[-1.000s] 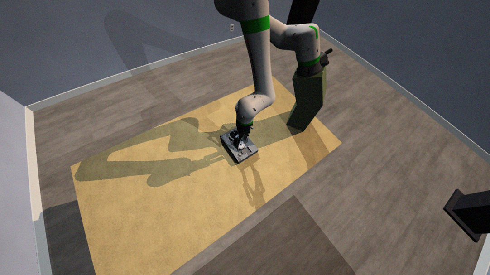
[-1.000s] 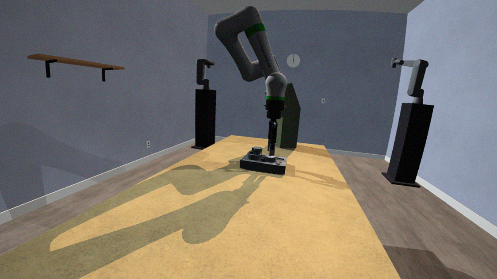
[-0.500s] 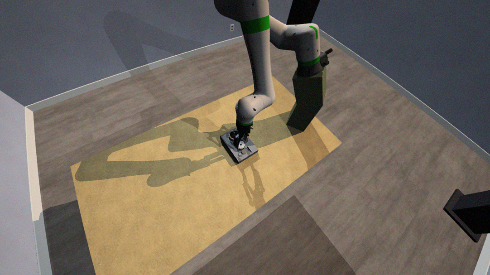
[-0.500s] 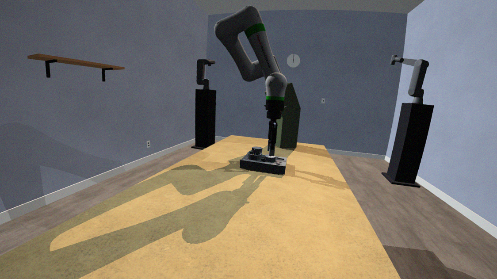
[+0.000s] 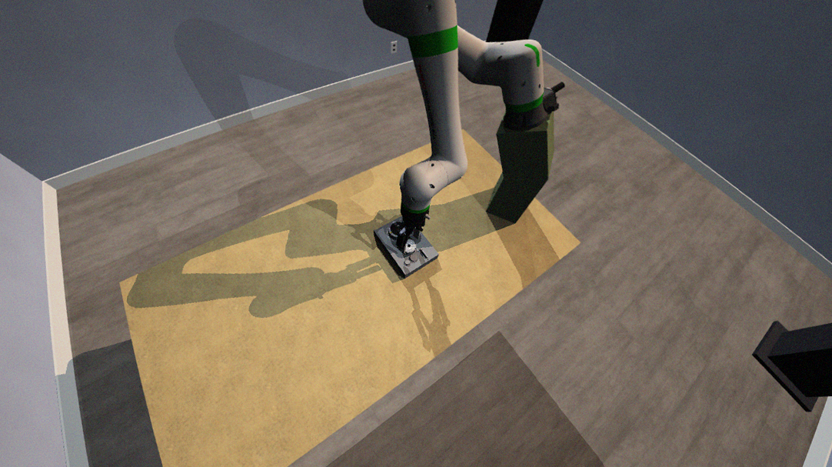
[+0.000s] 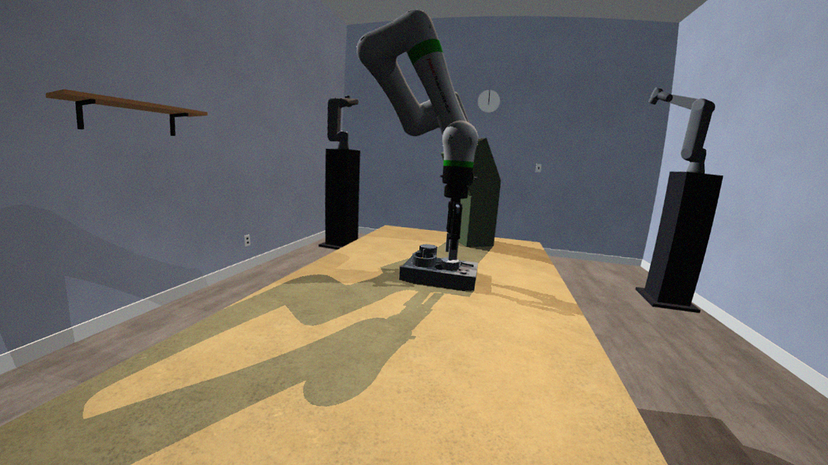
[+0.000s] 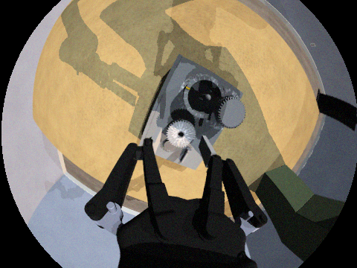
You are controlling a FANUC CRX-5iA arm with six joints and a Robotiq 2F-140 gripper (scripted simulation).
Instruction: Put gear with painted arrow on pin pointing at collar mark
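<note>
The light toothed gear is 50 mm below my hand. The rest, counted from my hand: peg 40 mm behind, 40 mm to the left, 60 mm below.
</note>
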